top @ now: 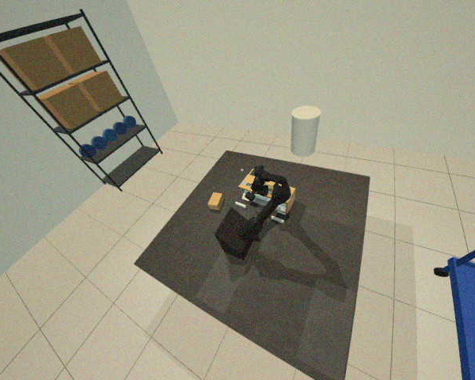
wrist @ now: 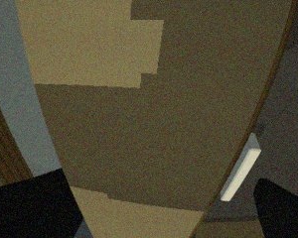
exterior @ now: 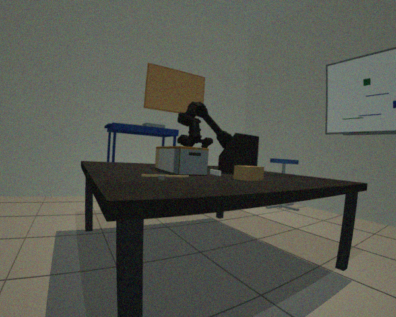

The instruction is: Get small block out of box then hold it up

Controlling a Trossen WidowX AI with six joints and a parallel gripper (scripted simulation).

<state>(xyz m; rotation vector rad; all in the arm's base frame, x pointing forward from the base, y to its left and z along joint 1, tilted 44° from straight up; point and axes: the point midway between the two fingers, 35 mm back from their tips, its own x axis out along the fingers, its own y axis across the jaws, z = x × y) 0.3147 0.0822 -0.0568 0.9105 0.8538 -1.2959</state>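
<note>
The red block lies 5 cm ahead of my gripper tip and 2 cm to the left of it. From my gripper tip the other things lie so: tan block 13 cm behind, 27 cm to the left, 6 cm below; box 3 cm ahead, 7 cm to the right, 3 cm below.
</note>
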